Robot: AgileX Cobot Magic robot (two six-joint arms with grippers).
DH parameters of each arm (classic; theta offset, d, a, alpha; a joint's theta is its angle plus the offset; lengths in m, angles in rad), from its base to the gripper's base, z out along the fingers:
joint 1: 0 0.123 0 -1.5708
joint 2: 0.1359 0 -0.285 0
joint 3: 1.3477 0 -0.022 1.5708
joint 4: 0 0.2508 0 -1.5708
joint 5: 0 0 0.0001 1.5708
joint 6: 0 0.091 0 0
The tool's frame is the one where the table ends.
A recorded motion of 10 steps. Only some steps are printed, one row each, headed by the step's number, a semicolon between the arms.
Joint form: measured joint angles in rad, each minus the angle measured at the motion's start. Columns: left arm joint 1, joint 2, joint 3, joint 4, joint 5, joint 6; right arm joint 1, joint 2, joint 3, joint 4, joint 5, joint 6.
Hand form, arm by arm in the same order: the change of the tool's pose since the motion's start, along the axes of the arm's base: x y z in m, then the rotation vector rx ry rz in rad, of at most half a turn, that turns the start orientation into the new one. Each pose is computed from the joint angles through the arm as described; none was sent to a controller.
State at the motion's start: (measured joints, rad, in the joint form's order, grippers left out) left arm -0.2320 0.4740 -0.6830 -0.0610 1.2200 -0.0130; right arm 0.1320 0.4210 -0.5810 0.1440 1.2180 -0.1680
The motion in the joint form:
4: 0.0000 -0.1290 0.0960 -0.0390 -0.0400 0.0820; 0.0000 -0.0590 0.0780 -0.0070 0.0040 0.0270
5: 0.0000 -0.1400 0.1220 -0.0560 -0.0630 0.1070; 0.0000 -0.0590 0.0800 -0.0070 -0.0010 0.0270
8: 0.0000 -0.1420 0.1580 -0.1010 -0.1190 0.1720; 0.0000 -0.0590 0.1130 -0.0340 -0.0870 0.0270
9: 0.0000 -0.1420 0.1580 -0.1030 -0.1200 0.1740; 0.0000 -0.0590 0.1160 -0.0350 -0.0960 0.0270
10: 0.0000 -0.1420 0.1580 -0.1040 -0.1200 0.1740; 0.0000 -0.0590 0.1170 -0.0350 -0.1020 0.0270
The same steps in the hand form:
4: -0.0175 0.0009 -0.0193 -0.0049 -0.0800 -0.0723; -0.0085 -0.0017 -0.0203 0.0044 0.0273 -0.0233
5: -0.0173 -0.0006 -0.0249 -0.0082 -0.0900 -0.0938; -0.0081 -0.0017 -0.0206 0.0050 0.0244 -0.0240
8: -0.0138 -0.0048 -0.0316 -0.0176 -0.1187 -0.1468; -0.0013 -0.0034 -0.0261 -0.0112 -0.0309 -0.0400
9: -0.0138 -0.0050 -0.0315 -0.0186 -0.1198 -0.1486; -0.0007 -0.0035 -0.0265 -0.0111 -0.0369 -0.0412
10: -0.0138 -0.0051 -0.0315 -0.0195 -0.1197 -0.1488; -0.0002 -0.0034 -0.0265 -0.0102 -0.0418 -0.0419

